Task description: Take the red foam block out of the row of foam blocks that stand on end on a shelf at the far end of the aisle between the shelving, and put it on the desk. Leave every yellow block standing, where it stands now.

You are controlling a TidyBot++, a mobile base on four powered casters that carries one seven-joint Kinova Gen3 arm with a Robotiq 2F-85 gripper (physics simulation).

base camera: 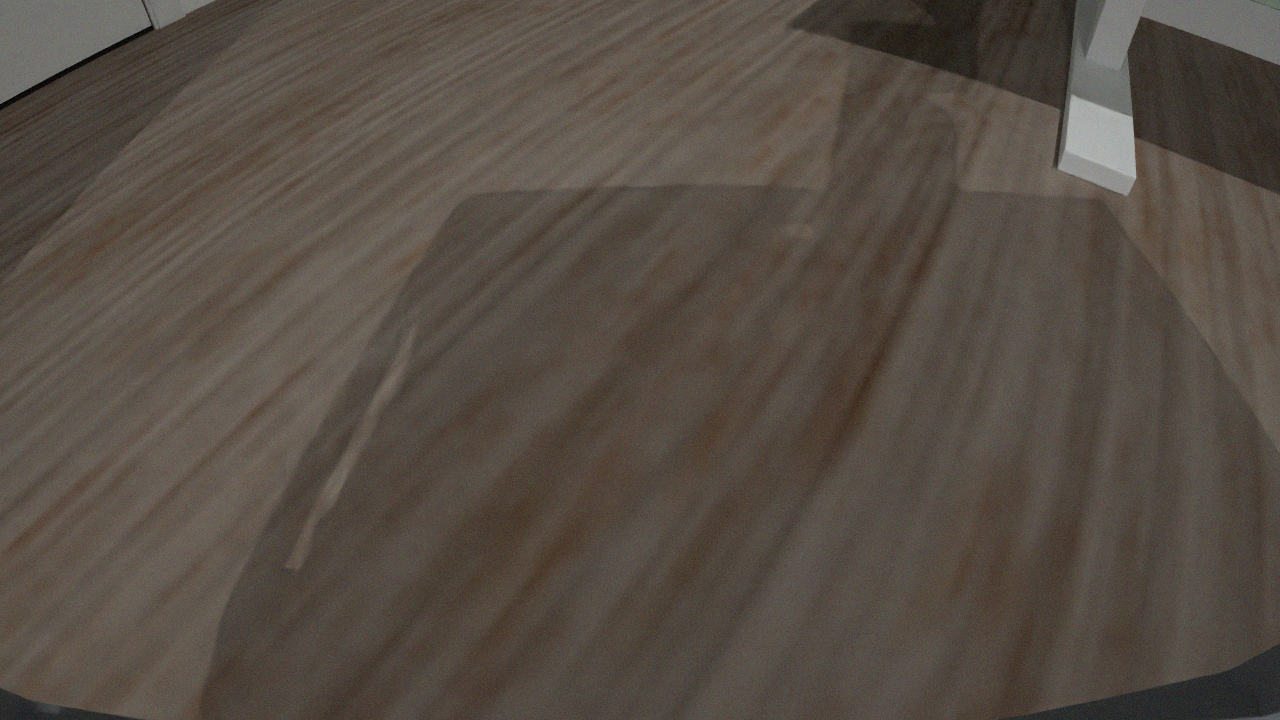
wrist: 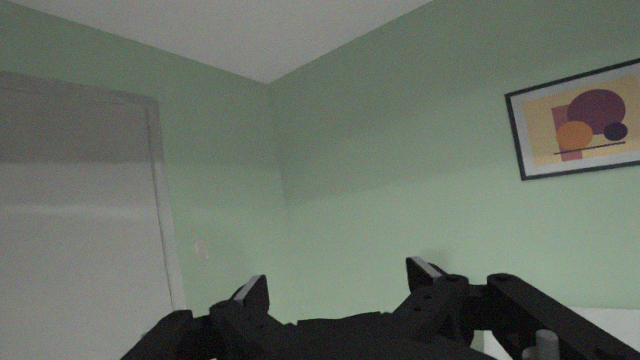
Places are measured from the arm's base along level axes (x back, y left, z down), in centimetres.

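Pixels of known places: gripper, fingertip midpoint: (wrist: 337, 282).
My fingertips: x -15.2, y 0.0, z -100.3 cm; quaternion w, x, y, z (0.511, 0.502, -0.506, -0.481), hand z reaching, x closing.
Note:
Behind a point stands the place of what it marks.
My gripper (wrist: 337, 282) @[x -15.2, y 0.0, z -100.3 cm] is open, with nothing between its fingers. It points at the upper part of the room, with green wall behind the fingertips. The red foam block, the yellow blocks and the shelf do not show in either view. A white leg with a flat foot (base camera: 1099, 138), seemingly the desk's, stands on the floor at the upper right of the base view. A white surface (wrist: 607, 325) @[x -95.9, y -105.6, z -32.3 cm] shows behind the gripper at the lower right of the wrist view; I cannot tell whether it is the desk.
Wood floor (base camera: 626, 402) @[x -38.2, y -0.2, z 39.7 cm] with a broad shadow lies before the base. A white panel (base camera: 62, 40) @[x -114.1, y 96.0, z 34.1 cm] is at the base view's upper left. In the wrist view are a grey door (wrist: 75, 240) @[x -98.9, y 106.1, z -101.6 cm], a light switch (wrist: 201, 250) @[x -146.0, y 76.2, z -82.4 cm], green walls (wrist: 375, 200) @[x -167.9, y -33.3, z -93.5 cm] and a framed picture (wrist: 590, 120) @[x -104.8, y -123.8, z -117.0 cm].

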